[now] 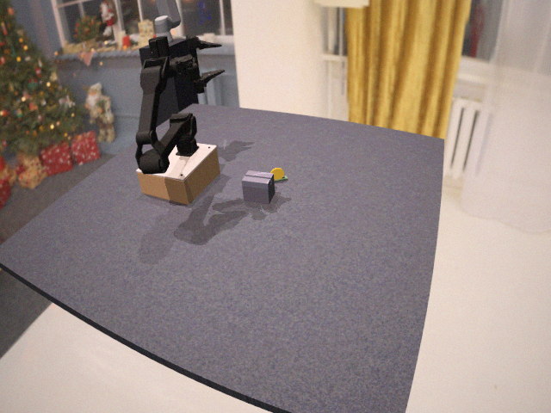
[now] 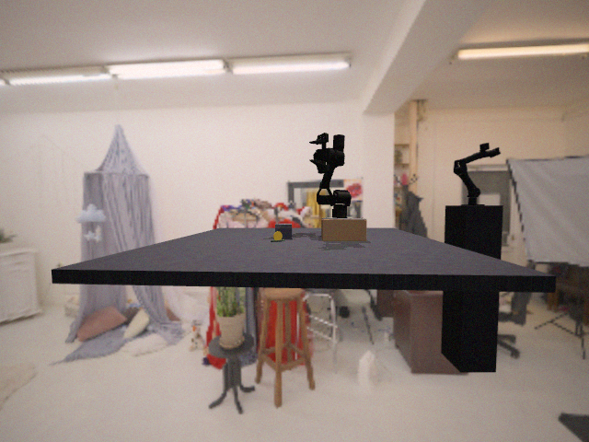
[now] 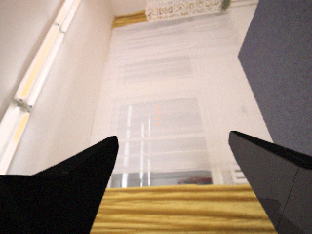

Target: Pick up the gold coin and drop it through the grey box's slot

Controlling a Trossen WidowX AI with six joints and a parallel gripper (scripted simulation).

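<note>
Now: gripper tip 400 mm above the coin, 150 mm short of it and 10 mm to the right of it.
</note>
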